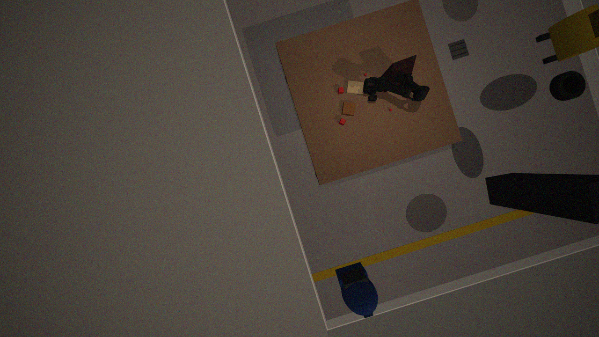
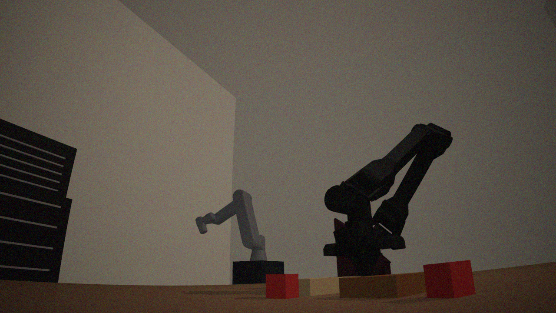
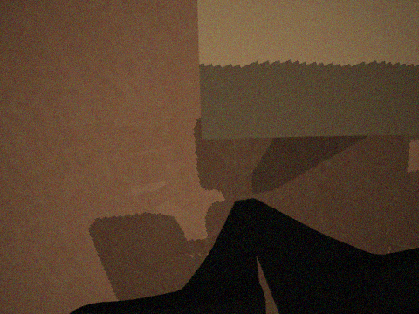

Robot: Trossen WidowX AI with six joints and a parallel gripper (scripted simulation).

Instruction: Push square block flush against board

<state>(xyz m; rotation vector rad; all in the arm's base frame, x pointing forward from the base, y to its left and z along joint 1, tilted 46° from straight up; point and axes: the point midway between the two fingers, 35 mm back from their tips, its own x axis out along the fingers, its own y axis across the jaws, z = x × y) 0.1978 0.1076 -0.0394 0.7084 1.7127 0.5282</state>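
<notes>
Right now my gripper tip is 100 mm short of the cream board, 60 mm to the left of it and 10 mm below it. Also, from my gripper tip: orange-brown square block 190 mm ahead, 100 mm to the left, 10 mm above.
</notes>
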